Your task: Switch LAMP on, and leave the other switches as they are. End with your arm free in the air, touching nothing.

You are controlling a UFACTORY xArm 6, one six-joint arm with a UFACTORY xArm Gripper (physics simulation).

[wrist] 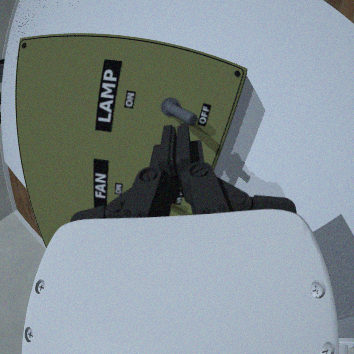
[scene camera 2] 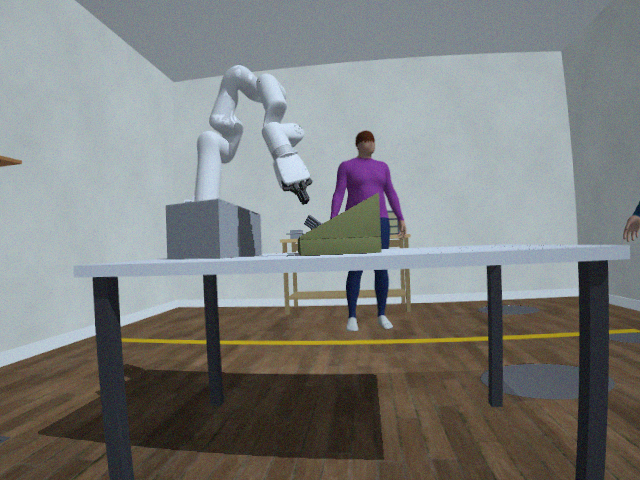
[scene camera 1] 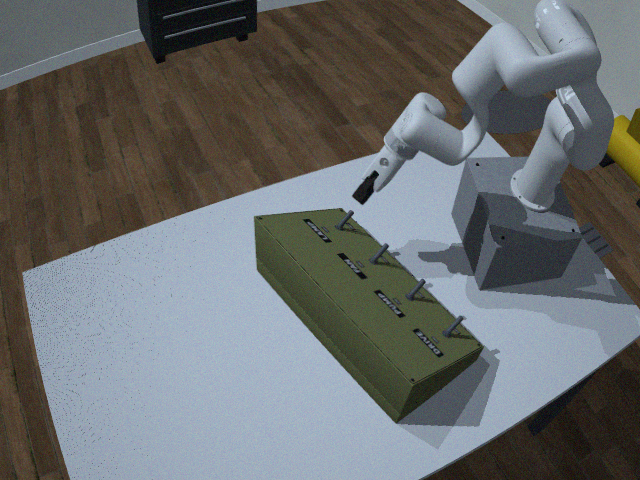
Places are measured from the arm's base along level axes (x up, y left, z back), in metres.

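Pixels of known places: gripper, between the fingertips: [wrist: 178,142] [scene camera 2: 306,202] [scene camera 1: 358,199]; arm's base, origin of its link: [scene camera 2: 205,209] [scene camera 1: 532,190].
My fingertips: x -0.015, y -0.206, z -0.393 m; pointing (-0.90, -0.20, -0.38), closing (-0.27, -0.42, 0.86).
Observation:
For each thing: its top centre in the pictures, then the offset to it from my fingertips.
- LAMP switch lever, centre of its top: [wrist: 173,114] [scene camera 1: 346,213] dx -0.040, dy -0.008, dz -0.023 m
- FAN lever, centre of its top: [scene camera 1: 381,247] dx -0.040, dy +0.112, dz -0.015 m
- PUMP lever, centre of its top: [scene camera 1: 418,283] dx -0.040, dy +0.232, dz -0.007 m
- DRIVE lever, centre of its top: [scene camera 1: 456,320] dx -0.040, dy +0.351, dz +0.001 m
The LAMP switch lever [scene camera 1: 344,220] [wrist: 179,111] tilts toward its OFF label in the wrist view. It stands at one end of the sloped green box [scene camera 1: 310,268] [scene camera 2: 356,229] [wrist: 60,90]. The FAN lever [scene camera 1: 379,253], the PUMP lever [scene camera 1: 415,289] and the DRIVE lever [scene camera 1: 453,326] lean the same way as the LAMP lever. My gripper [scene camera 1: 360,200] [scene camera 2: 305,200] [wrist: 178,142] is shut and empty. It hangs in the air above the box, close to the LAMP lever, with a gap visible in both scene views. In the wrist view the gripper hides the FAN lever.
The box stands on a white table [scene camera 1: 155,335] [scene camera 2: 465,255]. My arm's grey base block [scene camera 1: 527,258] [scene camera 2: 193,229] stands on the table near the levers' side of the box. A person [scene camera 2: 364,180] stands behind the table, in front of a wooden bench [scene camera 2: 346,295].

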